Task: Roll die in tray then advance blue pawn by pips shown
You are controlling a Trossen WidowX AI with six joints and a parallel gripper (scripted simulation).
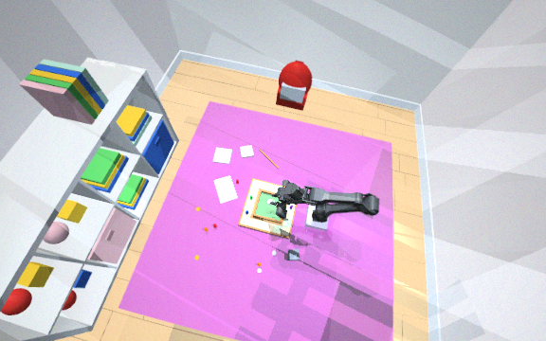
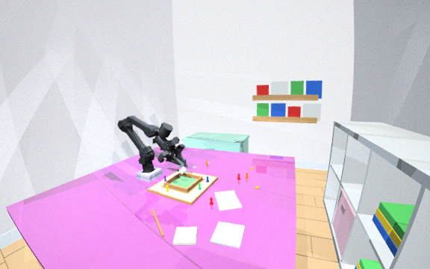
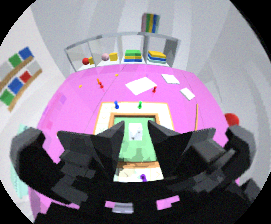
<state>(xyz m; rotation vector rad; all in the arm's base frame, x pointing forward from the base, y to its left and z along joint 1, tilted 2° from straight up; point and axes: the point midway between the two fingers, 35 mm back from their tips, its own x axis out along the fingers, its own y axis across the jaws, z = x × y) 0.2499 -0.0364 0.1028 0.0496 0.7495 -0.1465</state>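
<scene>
My gripper tip is 40 mm above the white die. Round my gripper tip: green pawn (110 mm ahead, 100 mm below, 40 mm to the right); then yellow pawn (100 mm to the right, 100 mm below, 50 mm behind); then purple pawn (120 mm behind, 100 mm below).
</scene>
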